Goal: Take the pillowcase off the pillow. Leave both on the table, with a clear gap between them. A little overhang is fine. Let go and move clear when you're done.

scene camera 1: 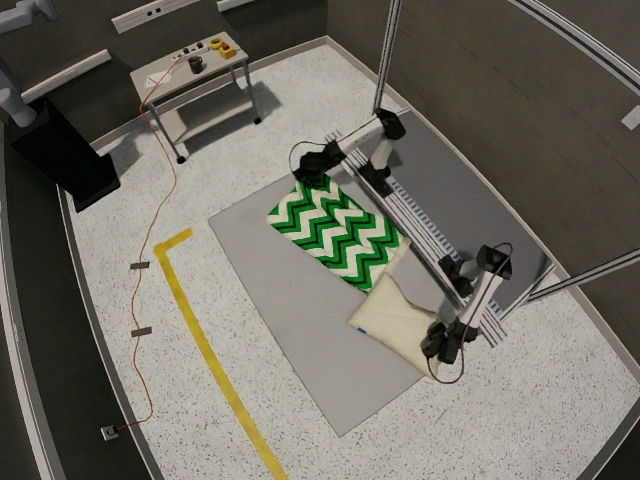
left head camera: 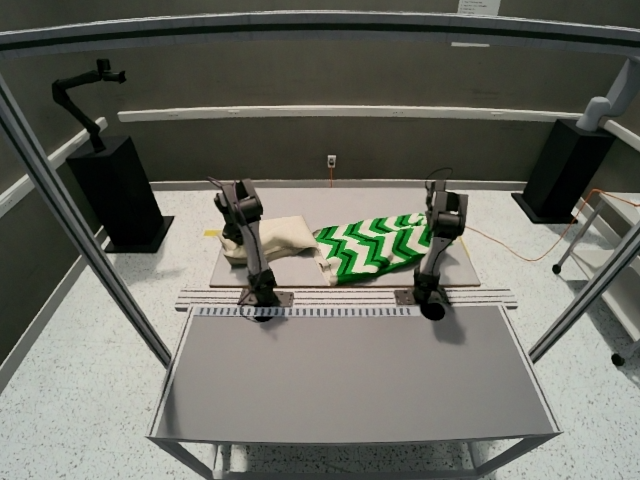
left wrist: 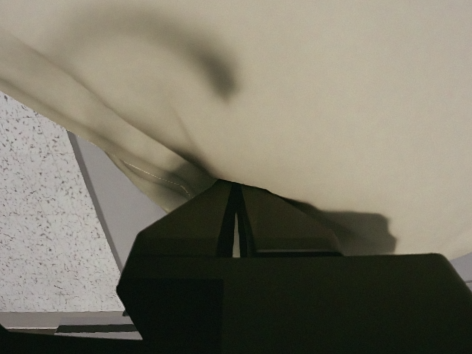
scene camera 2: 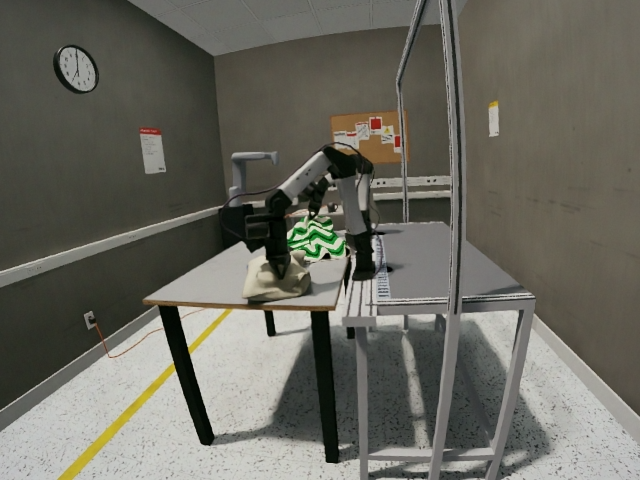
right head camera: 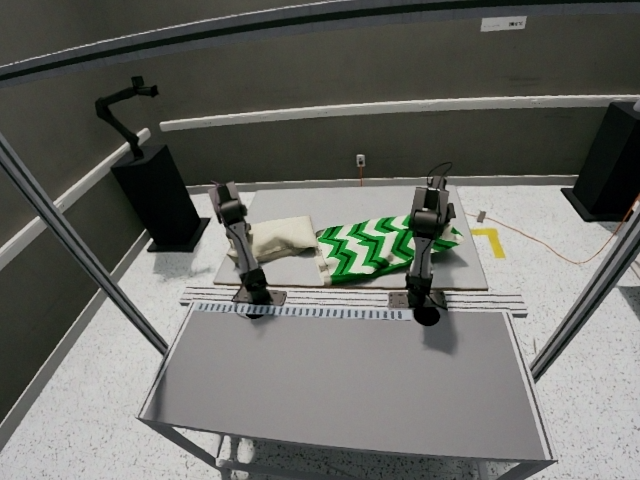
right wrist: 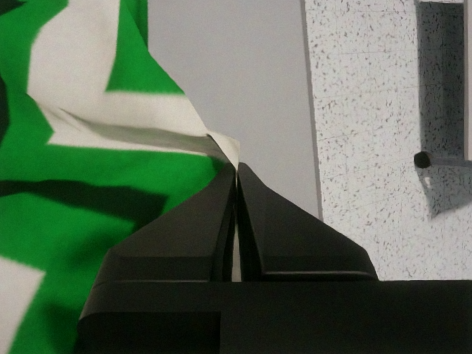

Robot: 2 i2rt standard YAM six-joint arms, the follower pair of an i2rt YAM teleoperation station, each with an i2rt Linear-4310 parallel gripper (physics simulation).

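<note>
The cream pillow (left head camera: 289,235) (right head camera: 284,237) (scene camera 1: 392,315) (scene camera 2: 258,281) (left wrist: 325,100) lies on the grey table (left head camera: 341,201) (scene camera 1: 299,330) (scene camera 2: 206,284), at the left in the head views. The green-and-white zigzag pillowcase (left head camera: 382,245) (right head camera: 372,248) (scene camera 1: 336,232) (scene camera 2: 315,240) (right wrist: 125,175) lies to its right, off the pillow. Its cream hem is at the pillow's near corner; I cannot tell whether they touch. My left gripper (left wrist: 236,177) (scene camera 2: 280,276) is shut on the pillow's outer end. My right gripper (right wrist: 236,176) is shut on a corner of the pillowcase, at its far end from the pillow.
A second grey bench (left head camera: 346,377) (right head camera: 336,382) stands in front of the arm rail (left head camera: 351,297). In scene camera 1, a wheeled cart (scene camera 1: 201,74) stands on the floor beyond the table. An upright frame post (scene camera 2: 452,155) stands beside the bench.
</note>
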